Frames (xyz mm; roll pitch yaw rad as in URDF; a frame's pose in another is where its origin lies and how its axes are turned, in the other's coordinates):
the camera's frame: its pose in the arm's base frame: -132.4 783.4 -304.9 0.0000 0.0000 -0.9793
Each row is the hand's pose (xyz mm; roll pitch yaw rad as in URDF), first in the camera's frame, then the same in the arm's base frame.
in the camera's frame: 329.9 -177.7 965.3 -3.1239 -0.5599 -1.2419
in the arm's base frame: -96.0 410.5 660.4 -3.1239 -0.5599 -2.2212
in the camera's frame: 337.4 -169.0 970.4 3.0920 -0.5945 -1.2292
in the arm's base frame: -84.6 409.1 665.5 3.0920 -0.5945 -2.2085
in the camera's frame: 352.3 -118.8 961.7 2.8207 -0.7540 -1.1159
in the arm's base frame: -34.6 424.7 656.8 2.8207 -0.7540 -2.0952
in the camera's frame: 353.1 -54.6 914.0 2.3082 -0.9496 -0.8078
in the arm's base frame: 19.2 459.8 609.1 2.3082 -0.9496 -1.7871
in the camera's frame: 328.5 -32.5 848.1 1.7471 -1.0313 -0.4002
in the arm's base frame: 23.8 492.6 543.2 1.7471 -1.0313 -1.3795
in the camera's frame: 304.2 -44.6 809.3 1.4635 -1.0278 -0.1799
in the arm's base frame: 0.2 506.0 504.4 1.4635 -1.0278 -1.1592
